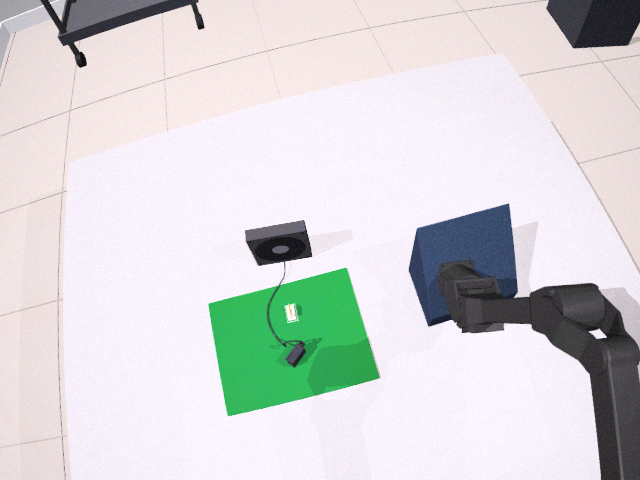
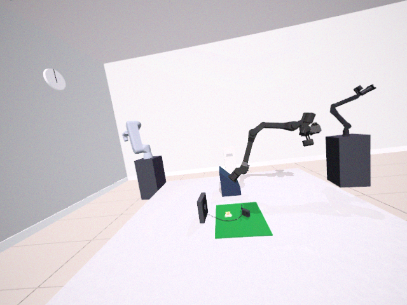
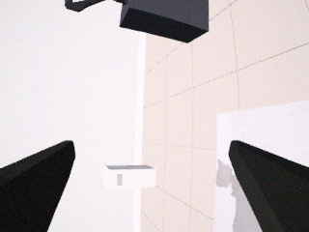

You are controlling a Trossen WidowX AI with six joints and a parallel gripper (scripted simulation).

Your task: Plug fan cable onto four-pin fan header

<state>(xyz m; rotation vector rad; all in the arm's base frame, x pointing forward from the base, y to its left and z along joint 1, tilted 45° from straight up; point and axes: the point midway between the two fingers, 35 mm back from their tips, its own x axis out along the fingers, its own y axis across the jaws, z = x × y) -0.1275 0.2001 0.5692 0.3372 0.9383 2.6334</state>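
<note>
Now: gripper tip 51 cm short of the dark plug, 48 cm to the left of it and 32 cm above it. Round my gripper tip: white four-pin header (57 cm to the right, 51 cm ahead, 34 cm below); then black fan (69 cm to the right, 51 cm ahead, 28 cm below); then green board (52 cm to the right, 52 cm ahead, 35 cm below).
</note>
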